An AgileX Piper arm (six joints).
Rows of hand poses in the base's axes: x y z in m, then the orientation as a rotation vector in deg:
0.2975, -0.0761, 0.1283, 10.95, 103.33, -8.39
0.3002, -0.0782, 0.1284, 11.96, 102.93, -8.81
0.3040, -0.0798, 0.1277, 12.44, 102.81, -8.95
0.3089, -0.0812, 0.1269, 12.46, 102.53, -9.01
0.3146, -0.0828, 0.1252, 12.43, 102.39, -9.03
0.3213, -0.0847, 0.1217, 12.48, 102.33, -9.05
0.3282, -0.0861, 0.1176, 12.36, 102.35, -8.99
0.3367, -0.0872, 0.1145, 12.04, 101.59, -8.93
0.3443, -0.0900, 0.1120, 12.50, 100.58, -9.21
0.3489, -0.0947, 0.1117, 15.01, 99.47, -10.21
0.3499, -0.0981, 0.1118, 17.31, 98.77, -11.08
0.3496, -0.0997, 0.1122, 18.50, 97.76, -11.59
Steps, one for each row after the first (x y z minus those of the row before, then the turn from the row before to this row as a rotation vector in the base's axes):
0.0027, -0.0021, 0.0001, 0.22, -0.35, -0.93
0.0038, -0.0016, -0.0007, 0.15, -0.10, -0.41
0.0049, -0.0014, -0.0008, -0.06, -0.27, -0.06
0.0057, -0.0016, -0.0017, -0.05, -0.14, 0.00
0.0067, -0.0019, -0.0035, 0.01, -0.06, -0.05
0.0069, -0.0014, -0.0041, -0.02, 0.01, 0.11
0.0085, -0.0011, -0.0031, -0.22, -0.76, 0.22
0.0076, -0.0028, -0.0025, -0.05, -0.97, -0.51
0.0046, -0.0047, -0.0003, 0.61, -0.98, -2.30
0.0010, -0.0034, 0.0001, 0.64, -0.56, -2.07
-0.0003, -0.0016, 0.0004, 0.20, -0.90, -1.16

